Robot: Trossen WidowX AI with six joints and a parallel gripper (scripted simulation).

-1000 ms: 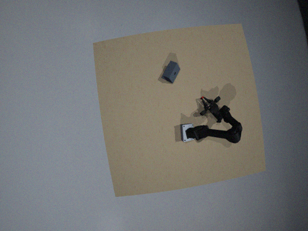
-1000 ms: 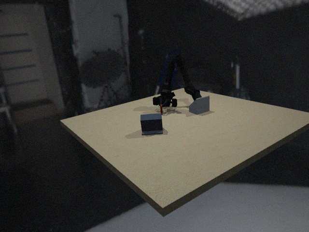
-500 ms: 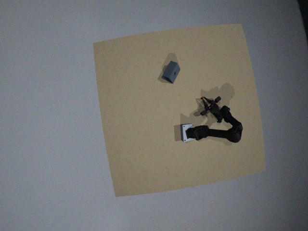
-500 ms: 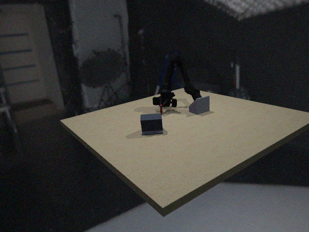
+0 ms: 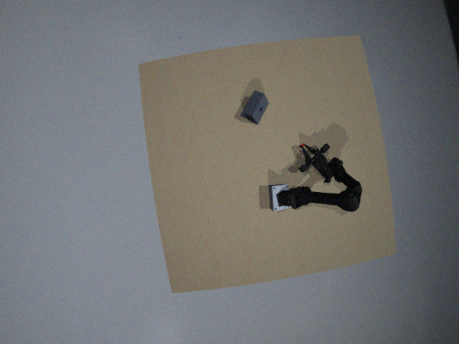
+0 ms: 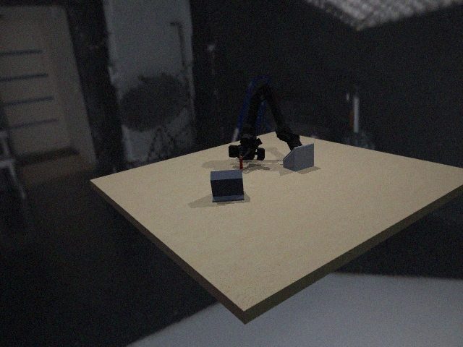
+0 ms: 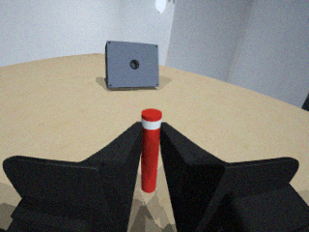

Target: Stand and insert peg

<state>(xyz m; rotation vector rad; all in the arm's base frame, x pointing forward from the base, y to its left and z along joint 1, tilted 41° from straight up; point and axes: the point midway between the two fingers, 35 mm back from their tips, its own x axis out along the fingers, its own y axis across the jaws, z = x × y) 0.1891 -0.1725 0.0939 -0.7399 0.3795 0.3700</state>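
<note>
Right now the red peg is 1 cm below my gripper tip. From my gripper tip the other things lie so: sloped panel: 25 cm ahead, 17 cm to the left, 2 cm below.
</note>
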